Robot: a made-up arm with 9 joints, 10 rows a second.
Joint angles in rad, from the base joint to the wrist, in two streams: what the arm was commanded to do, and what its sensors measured. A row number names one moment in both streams.
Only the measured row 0 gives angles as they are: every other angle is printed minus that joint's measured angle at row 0.
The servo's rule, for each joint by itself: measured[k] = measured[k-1] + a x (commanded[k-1-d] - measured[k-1]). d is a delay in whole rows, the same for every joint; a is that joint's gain. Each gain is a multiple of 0.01, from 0.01 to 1. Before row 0 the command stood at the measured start. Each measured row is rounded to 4 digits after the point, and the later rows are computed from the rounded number. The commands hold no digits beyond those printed.
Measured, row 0: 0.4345, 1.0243, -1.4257, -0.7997, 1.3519, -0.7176, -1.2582, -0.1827, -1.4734
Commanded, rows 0 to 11: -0.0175, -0.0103, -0.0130, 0.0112, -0.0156, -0.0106, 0.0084, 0.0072, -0.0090; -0.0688, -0.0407, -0.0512, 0.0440, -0.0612, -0.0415, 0.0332, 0.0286, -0.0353; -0.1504, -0.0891, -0.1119, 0.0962, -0.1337, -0.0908, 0.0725, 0.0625, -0.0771; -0.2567, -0.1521, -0.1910, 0.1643, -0.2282, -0.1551, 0.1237, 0.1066, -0.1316; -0.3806, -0.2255, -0.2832, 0.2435, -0.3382, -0.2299, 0.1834, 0.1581, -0.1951; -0.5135, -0.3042, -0.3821, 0.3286, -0.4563, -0.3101, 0.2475, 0.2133, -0.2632; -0.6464, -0.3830, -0.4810, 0.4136, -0.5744, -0.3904, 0.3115, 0.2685, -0.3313; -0.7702, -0.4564, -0.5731, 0.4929, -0.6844, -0.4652, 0.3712, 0.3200, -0.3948; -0.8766, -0.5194, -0.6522, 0.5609, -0.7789, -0.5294, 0.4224, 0.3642, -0.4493; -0.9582, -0.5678, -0.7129, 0.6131, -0.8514, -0.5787, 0.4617, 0.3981, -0.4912; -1.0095, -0.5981, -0.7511, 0.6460, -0.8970, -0.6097, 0.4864, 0.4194, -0.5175; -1.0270, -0.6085, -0.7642, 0.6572, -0.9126, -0.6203, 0.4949, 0.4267, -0.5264
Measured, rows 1 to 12: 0.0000, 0.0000, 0.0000, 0.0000, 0.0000, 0.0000, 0.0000, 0.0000, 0.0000; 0.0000, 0.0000, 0.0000, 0.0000, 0.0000, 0.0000, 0.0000, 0.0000, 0.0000; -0.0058, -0.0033, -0.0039, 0.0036, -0.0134, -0.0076, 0.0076, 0.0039, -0.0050; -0.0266, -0.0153, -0.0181, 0.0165, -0.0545, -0.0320, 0.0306, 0.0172, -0.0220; -0.0675, -0.0389, -0.0462, 0.0420, -0.1226, -0.0743, 0.0683, 0.0417, -0.0529; -0.1299, -0.0751, -0.0896, 0.0811, -0.2134, -0.1325, 0.1182, 0.0767, -0.0970; -0.2126, -0.1232, -0.1477, 0.1331, -0.3207, -0.2026, 0.1769, 0.1207, -0.1519; -0.3119, -0.1811, -0.2180, 0.1957, -0.4373, -0.2800, 0.2404, 0.1707, -0.2142; -0.4223, -0.2457, -0.2969, 0.2654, -0.5552, -0.3595, 0.3044, 0.2235, -0.2798; -0.5371, -0.3131, -0.3798, 0.3382, -0.6663, -0.4356, 0.3645, 0.2756, -0.3442; -0.6491, -0.3791, -0.4615, 0.4095, -0.7631, -0.5031, 0.4166, 0.3234, -0.4031; -0.7511, -0.4395, -0.5369, 0.4747, -0.8390, -0.5575, 0.4572, 0.3637, -0.4524
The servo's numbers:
d 2
a 0.33 0.32 0.30 0.32 0.86 0.72 0.90 0.54 0.56

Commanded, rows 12 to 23: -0.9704, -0.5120, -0.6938, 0.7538, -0.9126, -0.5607, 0.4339, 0.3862, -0.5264; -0.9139, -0.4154, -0.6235, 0.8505, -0.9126, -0.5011, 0.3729, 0.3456, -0.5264; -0.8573, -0.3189, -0.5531, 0.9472, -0.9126, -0.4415, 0.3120, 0.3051, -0.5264; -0.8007, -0.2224, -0.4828, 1.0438, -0.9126, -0.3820, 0.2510, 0.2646, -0.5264; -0.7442, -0.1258, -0.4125, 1.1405, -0.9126, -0.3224, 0.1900, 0.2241, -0.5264; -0.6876, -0.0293, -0.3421, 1.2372, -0.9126, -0.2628, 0.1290, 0.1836, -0.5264; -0.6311, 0.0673, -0.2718, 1.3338, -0.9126, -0.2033, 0.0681, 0.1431, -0.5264; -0.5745, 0.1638, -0.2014, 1.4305, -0.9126, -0.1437, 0.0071, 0.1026, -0.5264; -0.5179, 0.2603, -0.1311, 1.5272, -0.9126, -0.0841, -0.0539, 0.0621, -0.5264; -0.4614, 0.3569, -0.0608, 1.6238, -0.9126, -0.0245, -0.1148, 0.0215, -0.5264; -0.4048, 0.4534, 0.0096, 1.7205, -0.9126, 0.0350, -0.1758, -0.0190, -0.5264; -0.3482, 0.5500, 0.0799, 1.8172, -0.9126, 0.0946, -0.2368, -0.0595, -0.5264
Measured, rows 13 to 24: -0.8364, -0.4903, -0.6012, 0.5295, -0.8889, -0.5951, 0.4835, 0.3938, -0.4889; -0.8993, -0.5281, -0.6501, 0.5704, -0.9093, -0.6132, 0.4938, 0.4116, -0.5099; -0.9228, -0.5229, -0.6632, 0.6291, -0.9121, -0.5754, 0.4399, 0.3979, -0.5191; -0.9199, -0.4885, -0.6513, 0.6999, -0.9125, -0.5219, 0.3796, 0.3697, -0.5232; -0.8992, -0.4342, -0.6218, 0.7790, -0.9126, -0.4640, 0.3188, 0.3348, -0.5250; -0.8667, -0.3664, -0.5801, 0.8637, -0.9126, -0.4050, 0.2578, 0.2969, -0.5258; -0.8263, -0.2894, -0.5298, 0.9523, -0.9126, -0.3455, 0.1968, 0.2576, -0.5261; -0.7805, -0.2062, -0.4735, 1.0435, -0.9126, -0.2860, 0.1358, 0.2176, -0.5263; -0.7312, -0.1187, -0.4130, 1.1364, -0.9126, -0.2265, 0.0749, 0.1774, -0.5264; -0.6795, -0.0283, -0.3495, 1.2305, -0.9126, -0.1669, 0.0139, 0.1370, -0.5264; -0.6262, 0.0641, -0.2840, 1.3254, -0.9126, -0.1073, -0.0471, 0.0966, -0.5264; -0.5718, 0.1578, -0.2170, 1.4209, -0.9126, -0.0477, -0.1080, 0.0560, -0.5264
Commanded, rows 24 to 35: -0.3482, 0.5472, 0.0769, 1.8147, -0.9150, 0.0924, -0.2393, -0.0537, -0.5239; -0.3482, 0.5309, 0.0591, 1.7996, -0.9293, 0.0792, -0.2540, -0.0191, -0.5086; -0.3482, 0.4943, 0.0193, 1.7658, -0.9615, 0.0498, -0.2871, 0.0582, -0.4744; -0.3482, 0.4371, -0.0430, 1.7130, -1.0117, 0.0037, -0.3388, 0.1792, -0.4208; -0.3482, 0.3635, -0.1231, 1.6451, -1.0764, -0.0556, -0.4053, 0.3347, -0.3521; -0.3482, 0.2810, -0.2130, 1.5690, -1.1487, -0.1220, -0.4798, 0.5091, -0.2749; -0.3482, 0.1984, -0.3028, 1.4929, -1.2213, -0.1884, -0.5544, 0.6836, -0.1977; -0.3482, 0.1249, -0.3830, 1.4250, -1.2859, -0.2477, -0.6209, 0.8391, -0.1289; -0.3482, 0.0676, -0.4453, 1.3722, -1.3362, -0.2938, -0.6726, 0.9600, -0.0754; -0.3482, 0.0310, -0.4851, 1.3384, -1.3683, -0.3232, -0.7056, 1.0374, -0.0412; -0.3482, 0.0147, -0.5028, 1.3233, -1.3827, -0.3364, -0.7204, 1.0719, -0.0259; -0.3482, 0.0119, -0.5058, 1.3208, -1.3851, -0.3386, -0.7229, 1.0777, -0.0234
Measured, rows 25 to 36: -0.5167, 0.2524, -0.1490, 1.5168, -0.9126, 0.0118, -0.1690, 0.0155, -0.5264; -0.4611, 0.3476, -0.0803, 1.6129, -0.9126, 0.0714, -0.2300, -0.0250, -0.5264; -0.4238, 0.4115, -0.0331, 1.6775, -0.9147, 0.0865, -0.2384, -0.0405, -0.5250; -0.3989, 0.4497, -0.0054, 1.7166, -0.9273, 0.0812, -0.2524, -0.0289, -0.5158; -0.3822, 0.4640, 0.0020, 1.7323, -0.9567, 0.0586, -0.2836, 0.0181, -0.4926; -0.3710, 0.4554, -0.0115, 1.7261, -1.0040, 0.0191, -0.3333, 0.1051, -0.4524; -0.3635, 0.4260, -0.0450, 1.7002, -1.0663, -0.0347, -0.3981, 0.2291, -0.3962; -0.3585, 0.3796, -0.0954, 1.6582, -1.1372, -0.0976, -0.4716, 0.3803, -0.3283; -0.3551, 0.3216, -0.1576, 1.6053, -1.2095, -0.1630, -0.5461, 0.5441, -0.2552; -0.3528, 0.2587, -0.2252, 1.5476, -1.2752, -0.2240, -0.6134, 0.7034, -0.1845; -0.3513, 0.1975, -0.2912, 1.4915, -1.3277, -0.2743, -0.6667, 0.8420, -0.1234; -0.3503, 0.1442, -0.3494, 1.4425, -1.3626, -0.3095, -0.7017, 0.9475, -0.0774
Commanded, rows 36 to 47: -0.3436, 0.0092, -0.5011, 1.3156, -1.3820, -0.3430, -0.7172, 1.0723, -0.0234; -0.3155, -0.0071, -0.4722, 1.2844, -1.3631, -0.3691, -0.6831, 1.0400, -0.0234; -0.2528, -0.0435, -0.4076, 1.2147, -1.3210, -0.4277, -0.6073, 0.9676, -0.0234; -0.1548, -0.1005, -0.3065, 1.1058, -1.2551, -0.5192, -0.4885, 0.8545, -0.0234; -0.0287, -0.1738, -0.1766, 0.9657, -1.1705, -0.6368, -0.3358, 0.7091, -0.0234; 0.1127, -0.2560, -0.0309, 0.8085, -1.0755, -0.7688, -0.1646, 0.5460, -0.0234; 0.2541, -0.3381, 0.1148, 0.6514, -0.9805, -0.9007, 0.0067, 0.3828, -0.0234; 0.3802, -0.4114, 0.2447, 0.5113, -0.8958, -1.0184, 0.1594, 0.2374, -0.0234; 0.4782, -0.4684, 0.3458, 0.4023, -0.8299, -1.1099, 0.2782, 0.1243, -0.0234; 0.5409, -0.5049, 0.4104, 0.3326, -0.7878, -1.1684, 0.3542, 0.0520, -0.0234; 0.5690, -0.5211, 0.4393, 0.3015, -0.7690, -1.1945, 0.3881, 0.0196, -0.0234; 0.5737, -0.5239, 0.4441, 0.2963, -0.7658, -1.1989, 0.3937, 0.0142, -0.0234
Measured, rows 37 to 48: -0.3496, 0.1028, -0.3954, 1.4044, -1.3799, -0.3289, -0.7185, 1.0147, -0.0486; -0.3491, 0.0737, -0.4285, 1.3776, -1.3844, -0.3359, -0.7225, 1.0487, -0.0345; -0.3473, 0.0531, -0.4503, 1.3578, -1.3823, -0.3410, -0.7177, 1.0614, -0.0283; -0.3368, 0.0338, -0.4569, 1.3343, -1.3658, -0.3612, -0.6866, 1.0498, -0.0256; -0.3091, 0.0091, -0.4421, 1.2960, -1.3273, -0.4091, -0.6152, 1.0054, -0.0244; -0.2582, -0.0260, -0.4014, 1.2351, -1.2652, -0.4884, -0.5012, 0.9239, -0.0238; -0.1825, -0.0733, -0.3340, 1.1489, -1.1838, -0.5952, -0.3523, 0.8079, -0.0236; -0.0851, -0.1318, -0.2431, 1.0400, -1.0907, -0.7202, -0.1834, 0.6665, -0.0235; 0.0268, -0.1978, -0.1357, 0.9156, -0.9959, -0.8502, -0.0123, 0.5133, -0.0234; 0.1434, -0.2662, -0.0216, 0.7862, -0.9098, -0.9713, 0.1422, 0.3643, -0.0234; 0.2539, -0.3309, 0.0886, 0.6634, -0.8411, -1.0711, 0.2646, 0.2347, -0.0234; 0.3486, -0.3866, 0.1851, 0.5575, -0.7953, -1.1412, 0.3452, 0.1360, -0.0234
